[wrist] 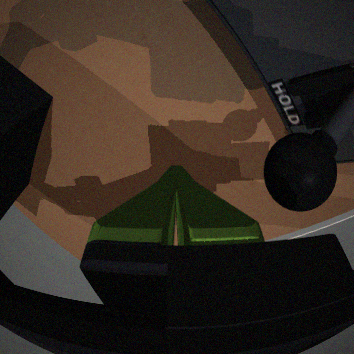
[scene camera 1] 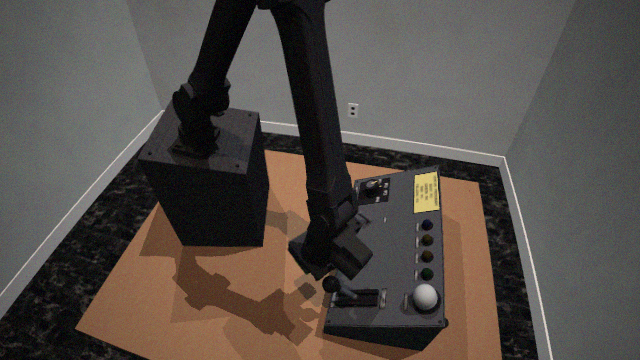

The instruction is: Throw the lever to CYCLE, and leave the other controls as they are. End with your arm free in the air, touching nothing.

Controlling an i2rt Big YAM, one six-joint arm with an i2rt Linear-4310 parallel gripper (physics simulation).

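The lever's black ball knob leans out over the near-left edge of the control panel, at the HOLD end of its slot. The white HOLD label is beside the knob in the wrist view. The label at the slot's other end is too small to read. My gripper is shut with nothing between its green fingers. In the wrist view its tips are left of the knob, with a visible gap, above the orange mat. In the scene view the fingers are mostly hidden by the wrist.
A white dome stands beside the slot. Several dark coloured lamps and a yellow note line the panel's far side. A rotary knob is at the back. A toggle is partly behind my arm. The arm's pedestal stands at left.
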